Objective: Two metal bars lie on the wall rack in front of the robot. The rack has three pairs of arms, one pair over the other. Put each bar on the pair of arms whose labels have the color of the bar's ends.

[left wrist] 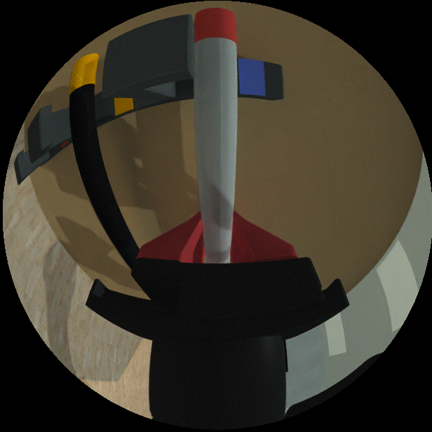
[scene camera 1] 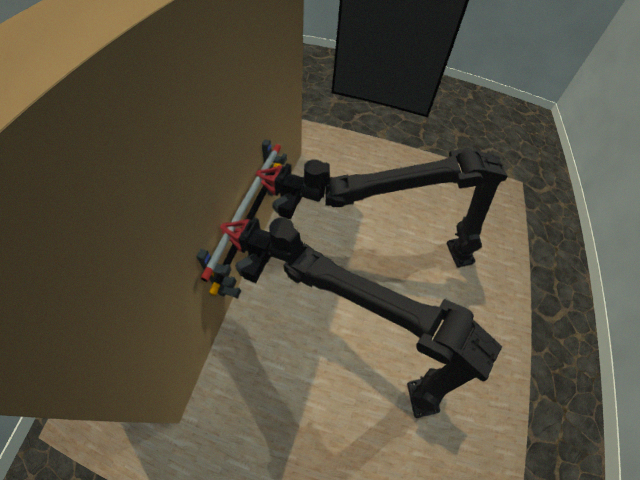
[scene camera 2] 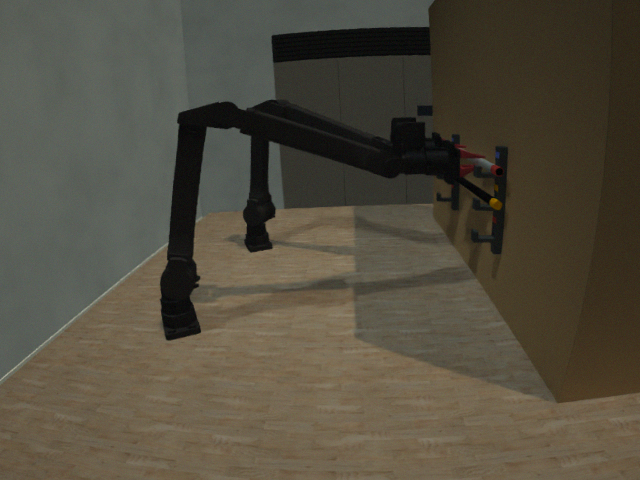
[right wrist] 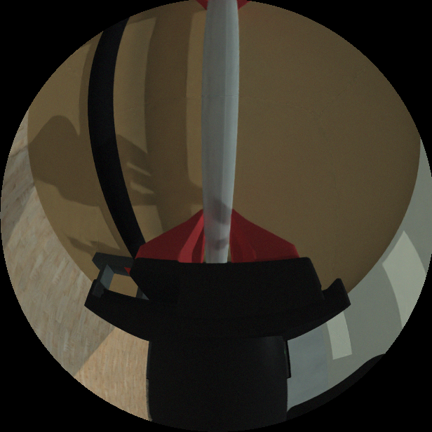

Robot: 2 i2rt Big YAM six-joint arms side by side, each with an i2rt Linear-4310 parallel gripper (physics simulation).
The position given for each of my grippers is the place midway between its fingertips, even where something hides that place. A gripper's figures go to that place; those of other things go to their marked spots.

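Brown wall panel [left wrist: 325, 169], 0.15 m from the lens. My left gripper [left wrist: 217, 214], 0.13 m from the lens.
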